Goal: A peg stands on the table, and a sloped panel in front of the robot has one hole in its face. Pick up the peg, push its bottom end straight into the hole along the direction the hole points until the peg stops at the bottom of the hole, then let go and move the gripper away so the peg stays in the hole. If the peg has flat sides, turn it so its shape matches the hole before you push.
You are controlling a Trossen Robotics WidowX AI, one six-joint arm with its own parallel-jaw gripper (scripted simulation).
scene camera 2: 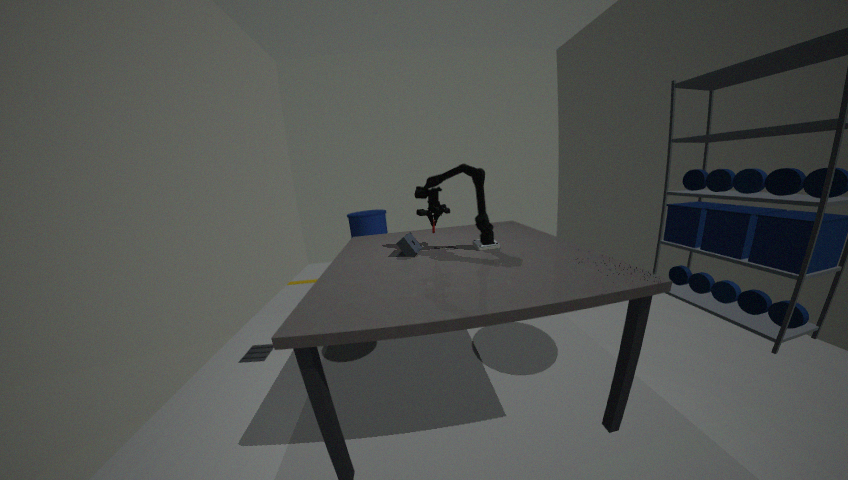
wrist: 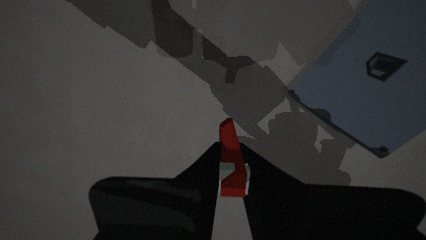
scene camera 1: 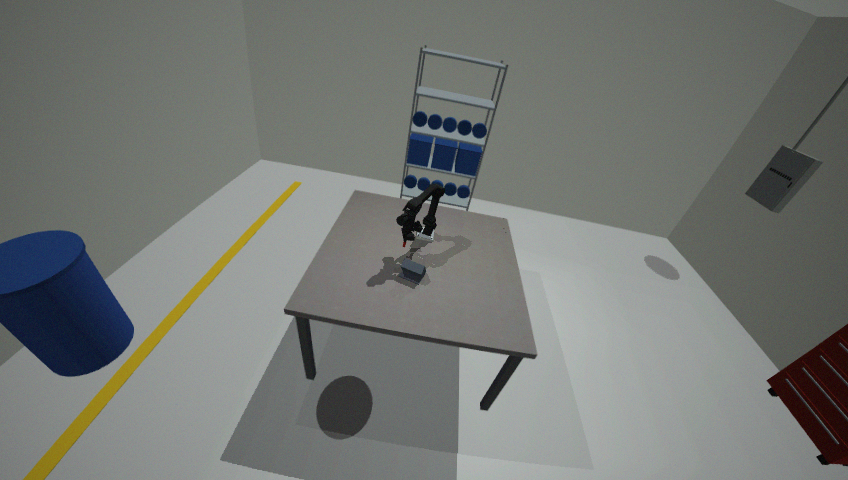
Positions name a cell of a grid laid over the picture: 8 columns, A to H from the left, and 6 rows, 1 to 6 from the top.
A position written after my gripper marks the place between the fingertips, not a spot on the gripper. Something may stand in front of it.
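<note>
My gripper (wrist: E4) is carrying a red peg.
</note>
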